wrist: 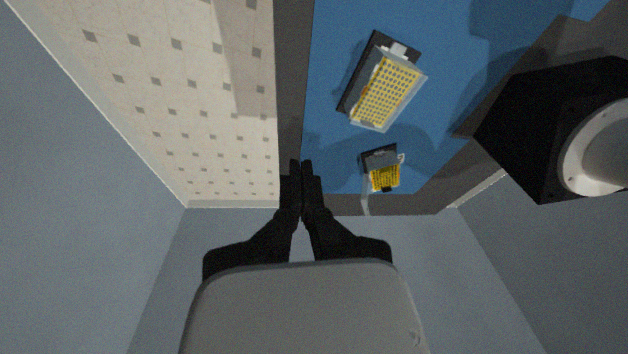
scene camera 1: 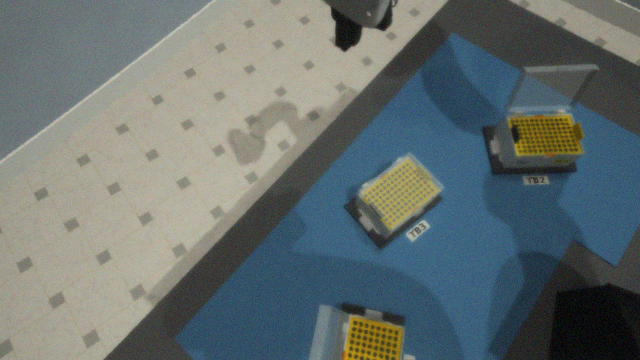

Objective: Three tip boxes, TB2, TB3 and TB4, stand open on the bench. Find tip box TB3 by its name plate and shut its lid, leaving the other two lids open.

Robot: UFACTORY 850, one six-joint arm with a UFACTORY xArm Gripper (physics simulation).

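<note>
Tip box TB3 (scene camera 1: 401, 194) (wrist: 386, 92) stands mid-mat by its name plate (scene camera 1: 417, 230); its clear lid lies down over the yellow tip rack. TB2 (scene camera 1: 544, 140) stands at the right in the scene view, its clear lid (scene camera 1: 555, 89) raised, by its plate (scene camera 1: 535, 180). The third box (scene camera 1: 374, 340) (wrist: 385, 177), cut off at the bottom of the scene view, has its lid (scene camera 1: 325, 332) (wrist: 365, 197) open; its plate does not show. My gripper (scene camera 1: 345, 47) (wrist: 299, 170) is shut and empty, away from the boxes, at the top of the scene view.
The blue mat (scene camera 1: 465, 210) (wrist: 450, 100) lies on the dark bench (scene camera 1: 280, 200) (wrist: 292, 65). The black robot base block (scene camera 1: 595, 320) (wrist: 530, 120) stands at the right. Tiled floor (scene camera 1: 165, 165) (wrist: 170, 95) and a wall lie beyond the bench edge.
</note>
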